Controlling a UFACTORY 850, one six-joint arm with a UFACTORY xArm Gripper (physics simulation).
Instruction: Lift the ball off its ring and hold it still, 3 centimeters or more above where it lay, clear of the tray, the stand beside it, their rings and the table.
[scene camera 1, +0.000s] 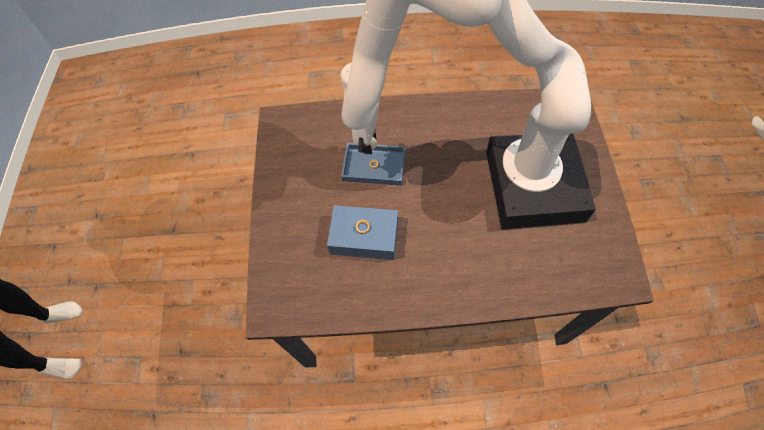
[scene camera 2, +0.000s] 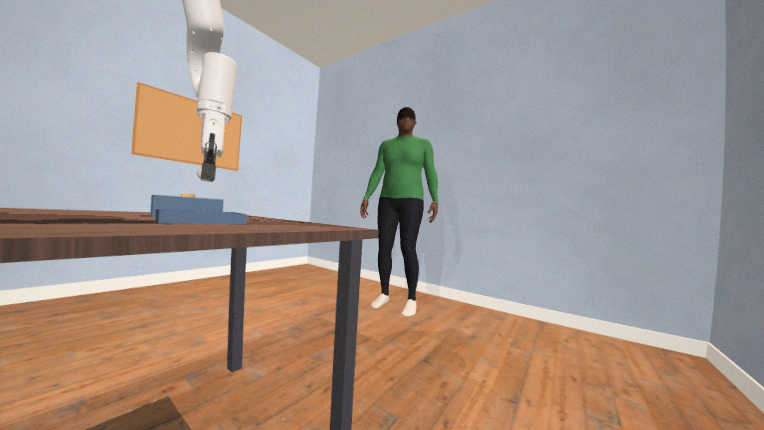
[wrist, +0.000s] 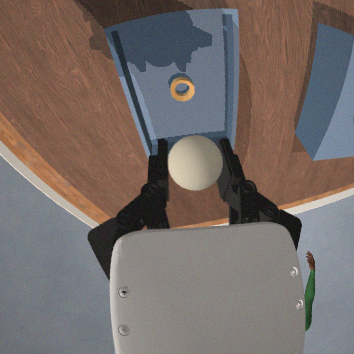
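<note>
A cream ball (wrist: 195, 163) (scene camera 2: 200, 173) sits between the black fingers of my gripper (wrist: 191, 150) (scene camera 2: 207, 172) (scene camera 1: 365, 149), which is shut on it. In the scene camera 2 view the ball and fingers hang in the air, well above the blue tray (scene camera 2: 200, 216) (scene camera 1: 372, 180) (wrist: 233, 75) and apart from it. The tray's orange ring (scene camera 1: 373, 164) (wrist: 173, 94) lies bare on the tray floor. The blue stand (scene camera 1: 362, 243) (scene camera 2: 187, 204) (wrist: 322, 90) is beside the tray and bears another orange ring (scene camera 1: 356, 230) (scene camera 2: 187, 195), with no ball on it.
The brown table (scene camera 1: 454, 277) (scene camera 2: 299, 230) bears the tray, the stand and the arm's black base (scene camera 1: 545, 208) to the right in the scene camera 1 view. A person in a green top (scene camera 2: 406, 165) stands beyond the table. An orange board (scene camera 2: 165, 122) hangs on the wall.
</note>
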